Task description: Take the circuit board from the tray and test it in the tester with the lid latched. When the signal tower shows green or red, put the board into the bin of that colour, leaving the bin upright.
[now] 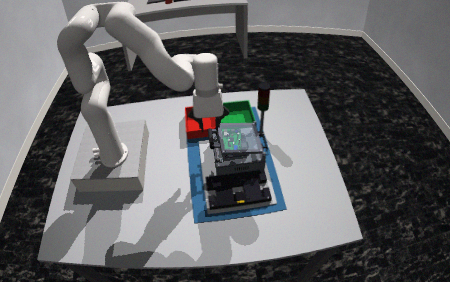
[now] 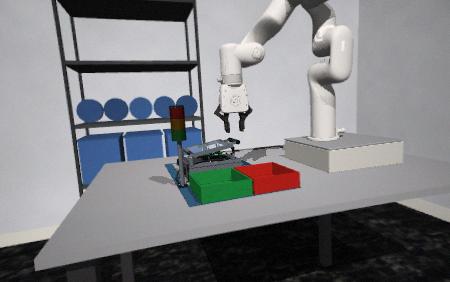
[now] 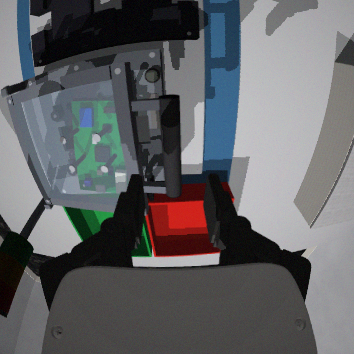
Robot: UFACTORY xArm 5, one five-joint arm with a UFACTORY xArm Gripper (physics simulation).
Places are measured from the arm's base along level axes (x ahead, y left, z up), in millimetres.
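Pixels of known places: gripper, fingertip midpoint: (image 1: 209, 128) (image 2: 234, 131) (image 3: 173, 189); arm's base at its link origin: (image 1: 114, 155) (image 2: 323, 138).
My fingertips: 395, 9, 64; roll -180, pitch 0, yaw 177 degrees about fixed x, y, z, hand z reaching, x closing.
For each thing: its top centre in the pictures, then the offset to it from my fingertips, as dx, dy, dz. "spot": a spot on its surface instead.
- clear lid at its top centre: (image 3: 62, 158) (image 2: 206, 143) (image 1: 239, 135) +105, -16, -35
- red bin at its top centre: (image 3: 188, 232) (image 2: 264, 169) (image 1: 201, 116) -21, +185, -104
- green bin at its top centre: (image 3: 109, 234) (image 2: 218, 176) (image 1: 236, 112) +129, +184, -104
- signal tower at a spot on its surface: (image 3: 14, 267) (image 1: 258, 100) spot: +197, +77, +43
- black tray at a spot on its surface: (image 3: 115, 25) spot: +58, -144, -127
The green circuit board (image 1: 232, 140) (image 3: 95, 145) lies in the grey tester (image 1: 240, 164) (image 2: 210, 165), under the clear lid (image 1: 254, 142) (image 2: 210, 146) (image 3: 42, 115). The lid is tilted, its side with the dark handle (image 2: 234, 142) (image 3: 172, 145) raised. My gripper (image 1: 210, 128) (image 2: 235, 130) (image 3: 173, 189) is partly open and empty, above the handle's end and the red bin (image 1: 192, 132) (image 2: 277, 181) (image 3: 180, 215). The green bin (image 1: 241, 114) (image 2: 220, 188) (image 3: 80, 220) is beside it; both are upright. The signal tower (image 1: 263, 98) (image 2: 177, 122) (image 3: 14, 267) shows no brightly lit lamp.
The black tray (image 1: 240, 198) (image 3: 115, 25) lies on the side of the tester away from the bins. A blue mat border (image 1: 197, 202) (image 3: 222, 110) runs around the equipment. The tower's thin pole stands near the tester and green bin. The arm's base block (image 1: 110, 181) (image 2: 360, 154) stands to one side.
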